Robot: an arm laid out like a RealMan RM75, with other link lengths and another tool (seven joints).
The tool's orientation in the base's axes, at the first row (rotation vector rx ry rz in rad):
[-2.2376 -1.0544 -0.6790]
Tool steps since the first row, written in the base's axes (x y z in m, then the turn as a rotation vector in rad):
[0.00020 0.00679 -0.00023 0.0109 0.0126 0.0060]
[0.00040 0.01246 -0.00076 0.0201 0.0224 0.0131]
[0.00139 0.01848 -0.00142 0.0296 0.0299 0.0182]
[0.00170 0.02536 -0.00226 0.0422 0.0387 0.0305]
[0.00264 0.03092 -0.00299 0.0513 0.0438 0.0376]
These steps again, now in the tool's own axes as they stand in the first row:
[0.00346 -0.00336 0.00479 0.0165 0.0005 0.0064]
[0.00615 -0.00604 0.00904 0.0313 0.0007 0.0099]
[0.00937 -0.00824 0.01377 0.0438 0.0030 0.0132]
[0.01255 -0.01140 0.01908 0.0634 0.0051 0.0130]
[0.01546 -0.01337 0.02354 0.0757 0.0077 0.0132]

